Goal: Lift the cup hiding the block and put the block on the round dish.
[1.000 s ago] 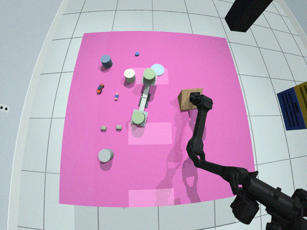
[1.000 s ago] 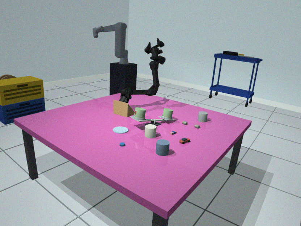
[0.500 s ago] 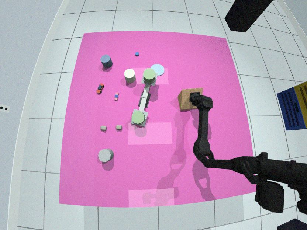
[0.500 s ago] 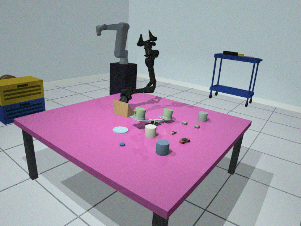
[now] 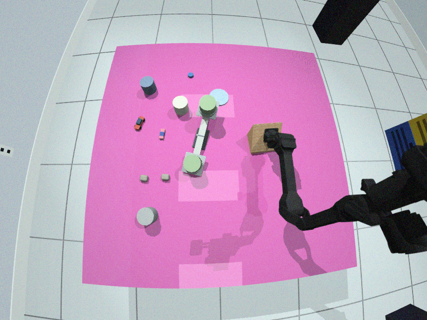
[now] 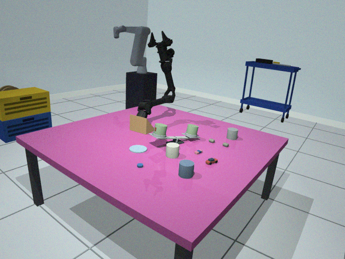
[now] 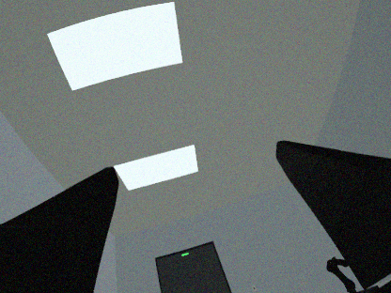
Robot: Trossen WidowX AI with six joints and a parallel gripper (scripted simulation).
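The pale teal block lies 610 mm below my gripper tip, 400 mm ahead of it and 140 mm to the right of it. From my gripper tip the other things lie so: balance (620 mm below, 360 mm ahead, 260 mm to the right); grey cylinder (620 mm below, 600 mm ahead, 70 mm to the left); pale blue round dish (650 mm below, 490 mm to the right, 250 mm ahead).
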